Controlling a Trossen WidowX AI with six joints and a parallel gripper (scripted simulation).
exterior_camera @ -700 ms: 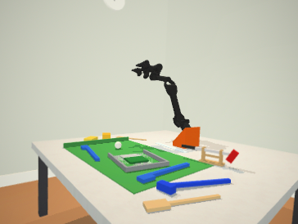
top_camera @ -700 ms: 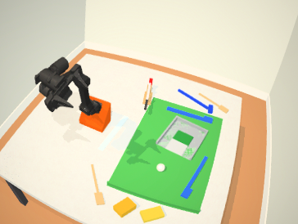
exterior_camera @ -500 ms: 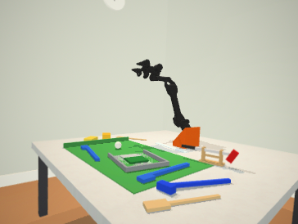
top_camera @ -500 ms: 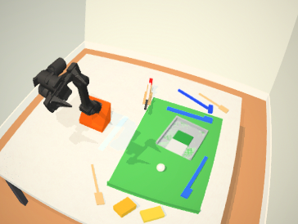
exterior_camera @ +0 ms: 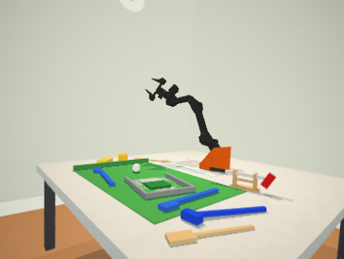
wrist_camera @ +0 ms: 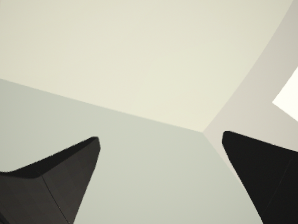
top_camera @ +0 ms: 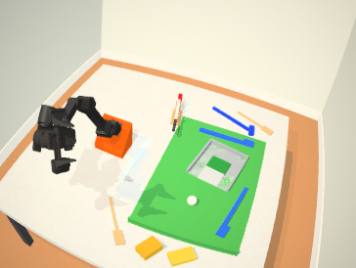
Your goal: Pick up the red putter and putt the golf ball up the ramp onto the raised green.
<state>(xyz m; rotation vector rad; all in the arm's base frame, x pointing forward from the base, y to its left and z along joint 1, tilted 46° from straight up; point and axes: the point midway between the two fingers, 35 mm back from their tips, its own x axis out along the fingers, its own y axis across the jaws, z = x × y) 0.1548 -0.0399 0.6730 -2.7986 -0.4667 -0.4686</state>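
The red putter lies 830 mm to the left of my gripper tip, 490 mm below it and 20 mm behind it. Round my gripper tip: wooden rack 840 mm to the left, 510 mm below, 30 mm behind; green mat 550 mm below, 530 mm to the left, 270 mm ahead; white golf ball 520 mm below, 370 mm to the left, 260 mm ahead.
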